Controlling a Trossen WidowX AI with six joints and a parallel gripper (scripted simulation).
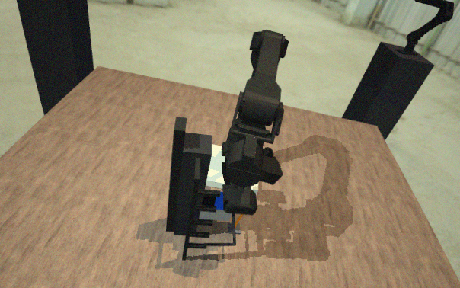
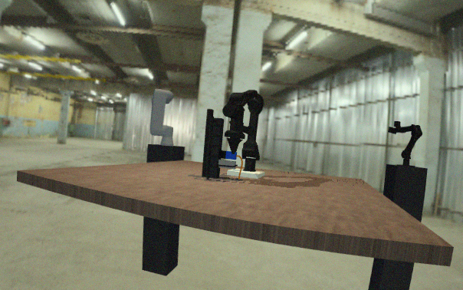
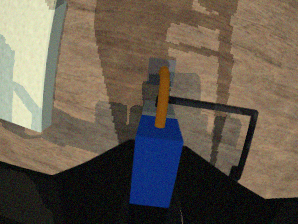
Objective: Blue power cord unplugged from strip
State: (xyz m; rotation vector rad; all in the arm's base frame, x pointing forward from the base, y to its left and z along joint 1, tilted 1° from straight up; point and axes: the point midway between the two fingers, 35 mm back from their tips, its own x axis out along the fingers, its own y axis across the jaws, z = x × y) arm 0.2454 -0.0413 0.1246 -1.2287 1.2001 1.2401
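Right now the blue plug is 30 mm to the right of my gripper tip.
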